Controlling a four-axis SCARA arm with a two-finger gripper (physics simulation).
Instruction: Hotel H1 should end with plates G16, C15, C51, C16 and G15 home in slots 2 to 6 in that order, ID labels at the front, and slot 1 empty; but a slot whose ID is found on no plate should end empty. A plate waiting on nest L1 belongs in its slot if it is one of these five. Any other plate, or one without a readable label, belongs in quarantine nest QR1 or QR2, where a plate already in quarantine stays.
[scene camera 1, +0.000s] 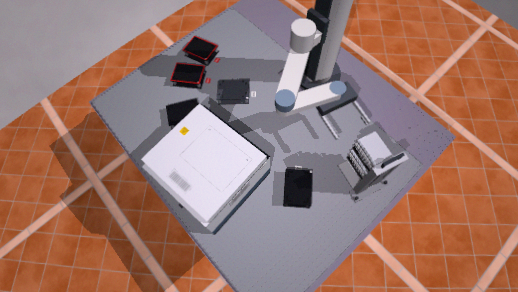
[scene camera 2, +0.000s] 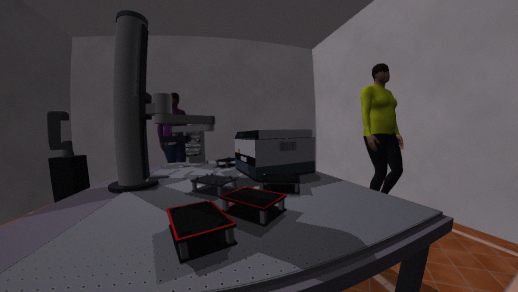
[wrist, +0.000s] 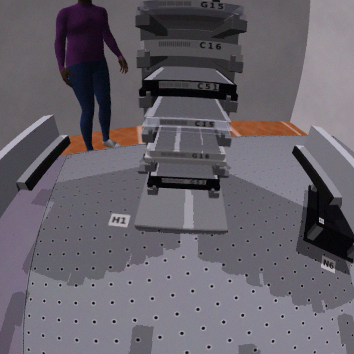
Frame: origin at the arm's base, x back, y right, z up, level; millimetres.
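Where they show: gripper, fingertip midpoint: (scene camera 1: 353, 130) (scene camera 2: 185, 142) (wrist: 181, 125); arm's base at its link origin: (scene camera 1: 317, 74) (scene camera 2: 134, 185).
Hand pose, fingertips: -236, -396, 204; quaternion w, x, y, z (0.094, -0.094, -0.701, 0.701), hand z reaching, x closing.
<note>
Each offset is from my fingertips to the top centre of the thing, as dx, dy, dz. "*": to the spot under its first point.
Hotel H1 (scene camera 1: 382, 172) (wrist: 162, 215) faces the wrist camera. From the top down, its front labels read G15 @[-39, -123, +84] (wrist: 212, 5), C16 @[* -37, -59, +44] (wrist: 210, 46), C51 @[-39, -123, +13] (wrist: 207, 86) on a black plate, C15 @[-39, -123, -22] (wrist: 204, 124) and G16 @[-39, -123, -58] (wrist: 200, 156). A black plate @[-39, -123, -93] (wrist: 185, 183) sits lowest; its label starts with G, the rest is too small to read surely. My gripper (scene camera 1: 352, 129) (wrist: 181, 125) is open and empty, its fingers apart in front of the hotel. Two red-rimmed quarantine nests @[* -150, +944, -142] (scene camera 1: 200, 48) @[* -307, +844, -142] (scene camera 1: 188, 74) (scene camera 2: 200, 219) (scene camera 2: 254, 197) and a grey nest @[-194, +604, -132] (scene camera 1: 233, 91) (scene camera 2: 214, 179) show no plate.
The large white device @[-561, +316, +64] (scene camera 1: 205, 160) (scene camera 2: 285, 150) stands mid-table. Black nest N6 @[-313, +6, -137] (scene camera 1: 298, 187) (wrist: 332, 235) stands between it and the hotel; another black nest @[-464, +677, -138] (scene camera 1: 181, 111) (scene camera 2: 281, 179) lies beside the device. The arm column (scene camera 2: 131, 100) stands at the table's edge. Two people stand beyond the table.
</note>
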